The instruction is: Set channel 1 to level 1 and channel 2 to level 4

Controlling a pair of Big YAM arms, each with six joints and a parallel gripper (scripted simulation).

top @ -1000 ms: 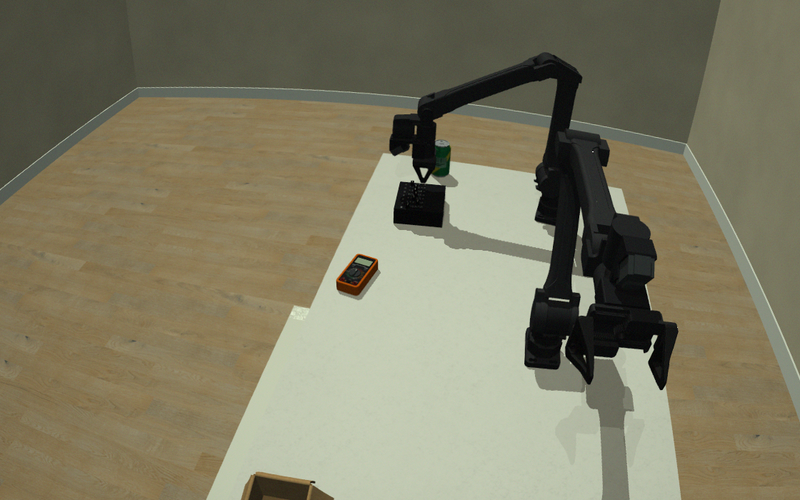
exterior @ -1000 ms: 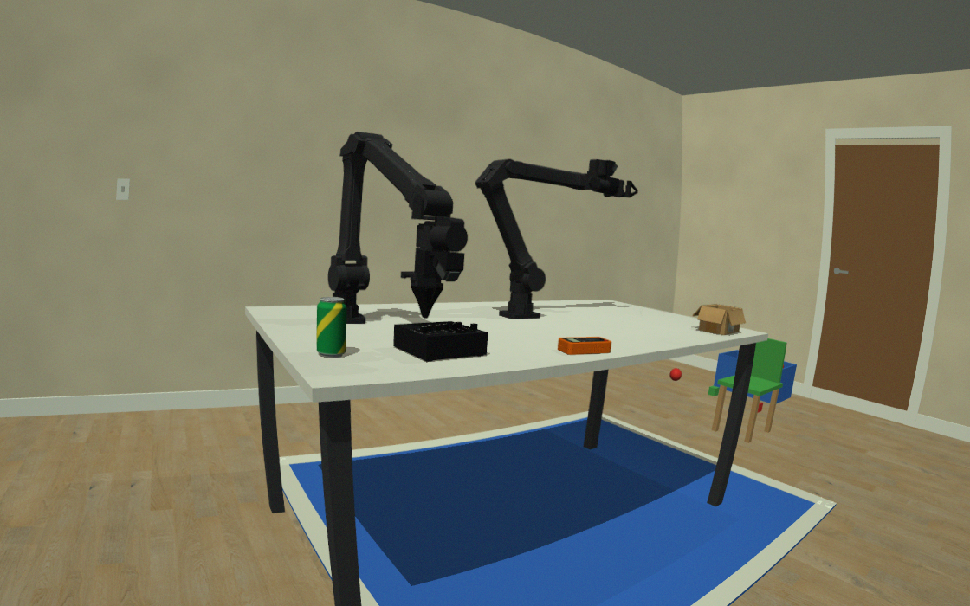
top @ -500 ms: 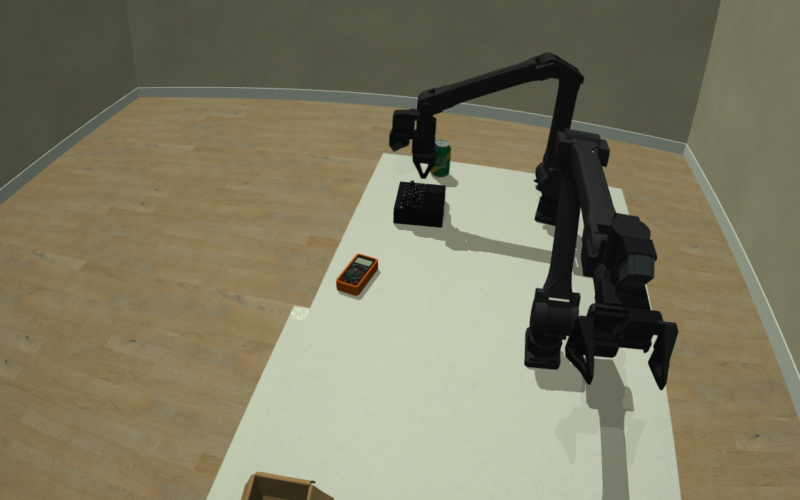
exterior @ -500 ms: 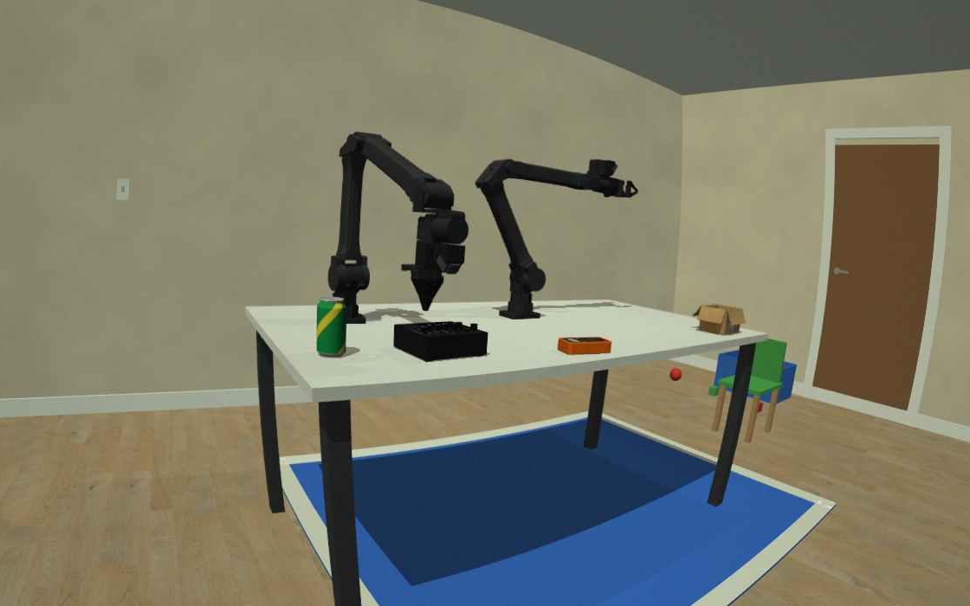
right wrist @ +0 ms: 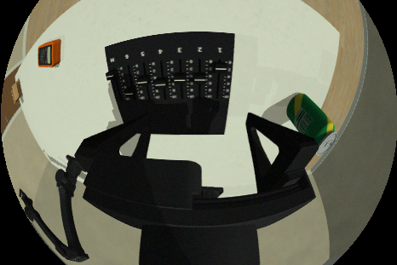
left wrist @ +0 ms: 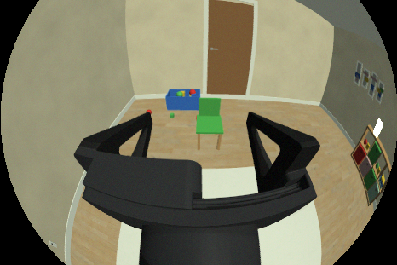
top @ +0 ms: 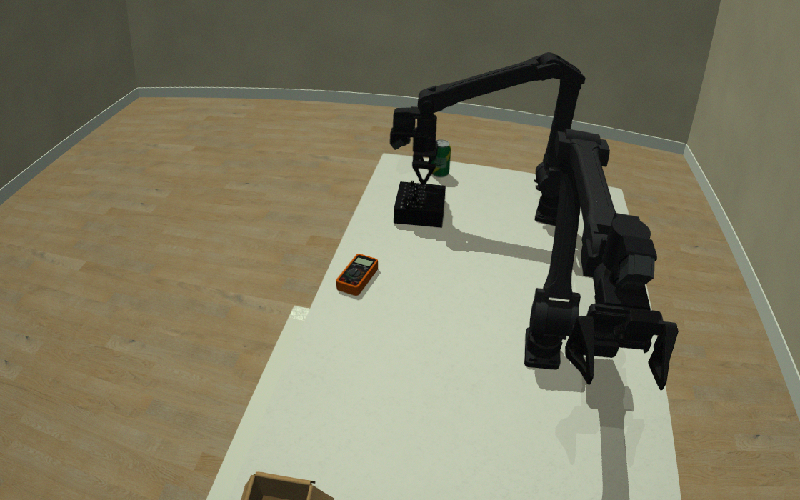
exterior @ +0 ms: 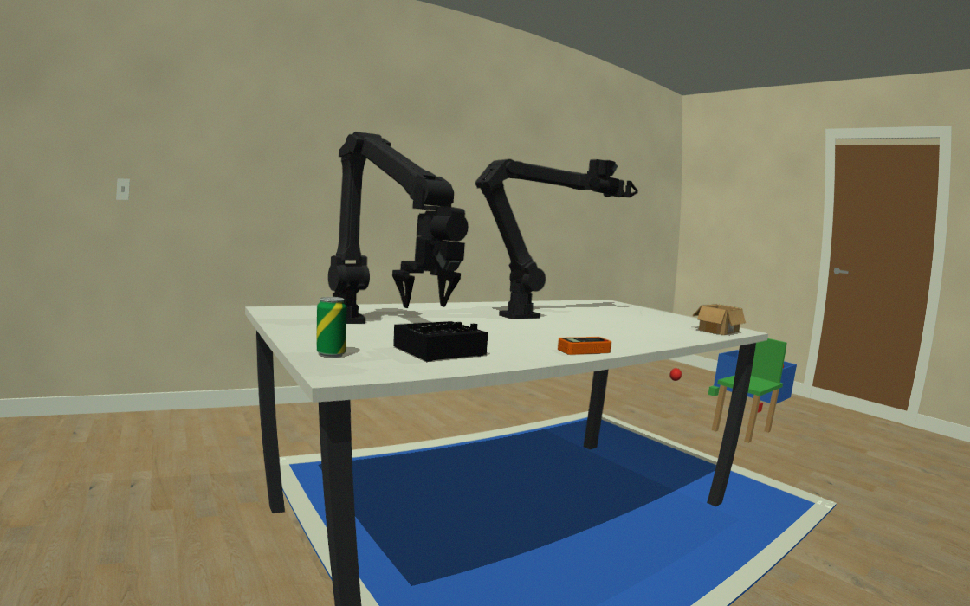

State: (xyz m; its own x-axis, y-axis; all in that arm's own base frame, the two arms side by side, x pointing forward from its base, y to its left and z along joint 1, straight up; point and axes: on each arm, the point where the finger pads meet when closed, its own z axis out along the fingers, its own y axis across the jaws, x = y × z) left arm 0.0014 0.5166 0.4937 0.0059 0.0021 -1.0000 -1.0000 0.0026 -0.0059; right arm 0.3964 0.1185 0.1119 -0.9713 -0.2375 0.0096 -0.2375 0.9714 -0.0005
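My right gripper is now 2 cm short of the channel 2 fader cap and 5 cm above it. From my right hand the other things lie so: channel 1 fader cap (4 cm ahead, 2 cm to the right, 5 cm below); then orange multimeter (9 cm ahead, 40 cm to the left, 10 cm below); then can (2 cm behind, 21 cm to the right, 5 cm below).
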